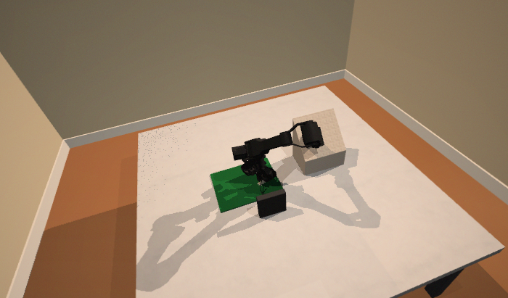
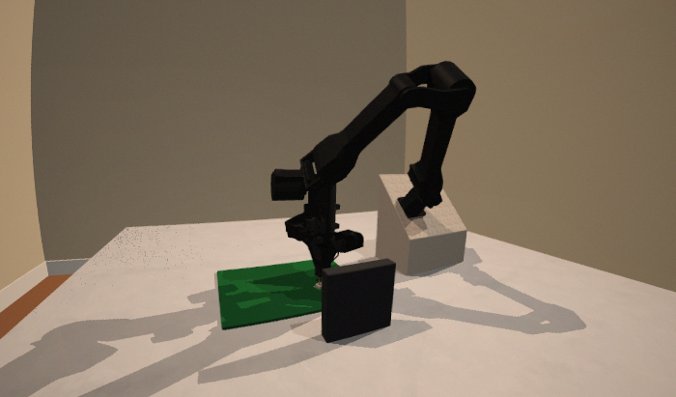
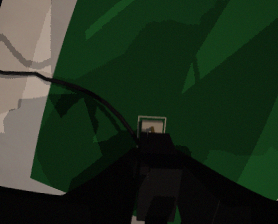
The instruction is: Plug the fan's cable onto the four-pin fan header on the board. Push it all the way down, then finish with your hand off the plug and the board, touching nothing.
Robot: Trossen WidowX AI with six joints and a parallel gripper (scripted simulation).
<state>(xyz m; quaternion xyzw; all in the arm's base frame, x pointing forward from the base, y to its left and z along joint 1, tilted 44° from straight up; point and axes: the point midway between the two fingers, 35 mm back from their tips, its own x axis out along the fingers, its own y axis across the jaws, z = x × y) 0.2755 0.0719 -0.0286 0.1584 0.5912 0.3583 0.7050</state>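
Now: gripper tip 10 mm past the dark fan plug and 10 mm below it. From my gripper tip the other things lie so: pale four-pin header (10 mm behind, 40 mm below); then black fan (160 mm to the left, 20 mm above); then green board (60 mm ahead, 40 mm to the right, 60 mm below).
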